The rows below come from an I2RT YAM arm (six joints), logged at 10 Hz.
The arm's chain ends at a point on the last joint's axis. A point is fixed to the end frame.
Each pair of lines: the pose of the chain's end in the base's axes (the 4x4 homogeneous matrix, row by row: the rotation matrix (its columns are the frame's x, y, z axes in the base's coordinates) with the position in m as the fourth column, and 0 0 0 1 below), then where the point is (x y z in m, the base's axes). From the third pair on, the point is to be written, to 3 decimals.
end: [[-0.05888 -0.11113 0.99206 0.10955], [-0.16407 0.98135 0.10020 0.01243], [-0.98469 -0.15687 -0.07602 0.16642], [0 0 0 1]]
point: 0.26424 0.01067 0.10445
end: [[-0.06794 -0.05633 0.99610 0.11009], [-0.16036 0.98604 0.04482 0.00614], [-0.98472 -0.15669 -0.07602 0.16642], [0 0 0 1]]
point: 0.26445 -0.00422 0.10445
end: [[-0.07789 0.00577 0.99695 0.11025], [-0.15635 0.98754 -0.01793 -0.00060], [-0.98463 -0.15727 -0.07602 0.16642], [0 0 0 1]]
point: 0.264 -0.021 0.104
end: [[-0.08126 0.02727 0.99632 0.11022], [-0.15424 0.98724 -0.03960 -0.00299], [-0.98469 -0.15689 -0.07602 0.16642], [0 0 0 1]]
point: 0.263 -0.026 0.104
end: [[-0.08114 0.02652 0.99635 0.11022], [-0.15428 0.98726 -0.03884 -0.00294], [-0.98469 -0.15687 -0.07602 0.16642], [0 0 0 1]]
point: 0.263 -0.026 0.104
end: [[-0.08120 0.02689 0.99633 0.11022], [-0.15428 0.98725 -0.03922 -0.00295], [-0.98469 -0.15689 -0.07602 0.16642], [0 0 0 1]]
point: 0.263 -0.026 0.104
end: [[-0.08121 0.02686 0.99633 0.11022], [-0.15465 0.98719 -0.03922 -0.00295], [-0.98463 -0.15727 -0.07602 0.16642], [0 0 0 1]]
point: 0.263 -0.026 0.104
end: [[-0.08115 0.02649 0.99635 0.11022], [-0.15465 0.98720 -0.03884 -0.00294], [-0.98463 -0.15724 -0.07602 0.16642], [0 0 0 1]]
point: 0.263 -0.026 0.104
